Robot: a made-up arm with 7 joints.
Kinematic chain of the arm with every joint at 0, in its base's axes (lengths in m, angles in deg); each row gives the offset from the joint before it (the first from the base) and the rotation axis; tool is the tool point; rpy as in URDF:
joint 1: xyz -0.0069 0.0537 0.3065 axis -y
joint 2: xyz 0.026 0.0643 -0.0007 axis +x
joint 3: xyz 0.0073 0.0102 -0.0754 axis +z
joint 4: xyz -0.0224 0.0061 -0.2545 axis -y
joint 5: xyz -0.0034 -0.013 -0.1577 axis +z
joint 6: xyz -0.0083 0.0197 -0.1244 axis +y
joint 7: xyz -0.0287 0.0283 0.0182 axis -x
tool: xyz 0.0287 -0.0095 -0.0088 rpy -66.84 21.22 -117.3
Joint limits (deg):
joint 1: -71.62..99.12
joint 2: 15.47..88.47
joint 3: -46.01..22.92
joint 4: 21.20..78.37
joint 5: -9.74..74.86
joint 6: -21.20..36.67
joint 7: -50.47..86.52
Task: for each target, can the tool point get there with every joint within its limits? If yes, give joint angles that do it. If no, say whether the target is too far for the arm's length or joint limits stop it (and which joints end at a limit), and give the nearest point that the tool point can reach.
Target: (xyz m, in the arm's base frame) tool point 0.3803 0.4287 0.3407
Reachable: yes | joints 52.65 45.22 -5.39 73.97 5.29 -16.51 39.04
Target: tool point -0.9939 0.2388 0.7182
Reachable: no: too far | nearest point -0.5349 0.2550 0.0862 | short by 0.781 m
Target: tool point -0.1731 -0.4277 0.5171
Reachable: no: joint limits stop it (at a limit: joint 1, joint 2, joint 3, joint 4, joint 5, joint 6, joint 7) | nearest point 0.3493 0.0841 0.5843 | short by 0.734 m
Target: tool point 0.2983 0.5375 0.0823
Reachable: yes | joints 25.50 55.72 -24.77 46.95 47.86 28.79 35.71
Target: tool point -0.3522 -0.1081 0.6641
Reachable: no: joint limits stop it (at a limit: joint 1, joint 2, joint 3, joint 4, joint 5, joint 6, joint 7) | nearest point -0.1616 0.4930 0.5226 | short by 0.646 m
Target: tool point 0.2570 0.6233 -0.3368
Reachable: no: too far | nearest point 0.1809 0.4775 -0.1514 | short by 0.248 m
